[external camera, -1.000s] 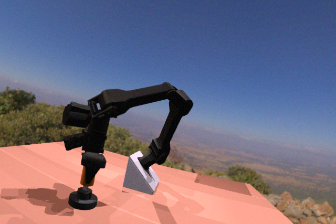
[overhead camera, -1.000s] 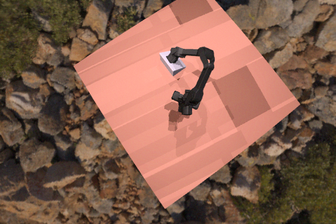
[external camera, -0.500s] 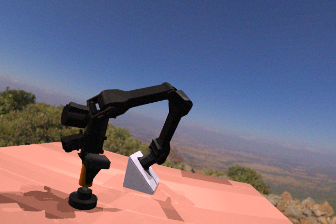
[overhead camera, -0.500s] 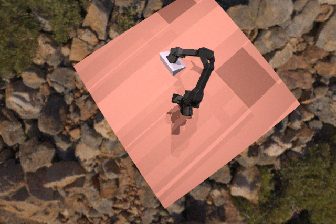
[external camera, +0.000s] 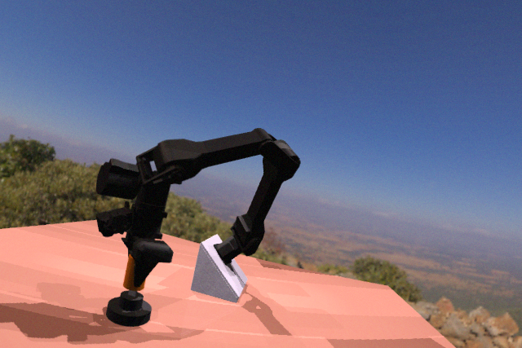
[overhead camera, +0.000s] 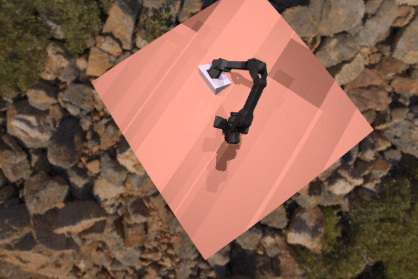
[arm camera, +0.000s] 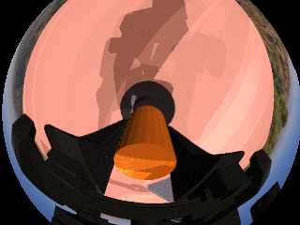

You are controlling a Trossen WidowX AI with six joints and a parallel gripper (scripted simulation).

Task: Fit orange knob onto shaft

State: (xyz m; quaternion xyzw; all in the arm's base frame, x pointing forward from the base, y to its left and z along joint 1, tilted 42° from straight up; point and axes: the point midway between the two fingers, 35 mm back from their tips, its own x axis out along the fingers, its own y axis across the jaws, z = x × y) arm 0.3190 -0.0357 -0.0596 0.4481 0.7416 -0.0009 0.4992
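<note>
Now: the orange knob 30 mm above my gripper tip. Also, from my gripper tip: round black pedestal: 40 mm below.
</note>
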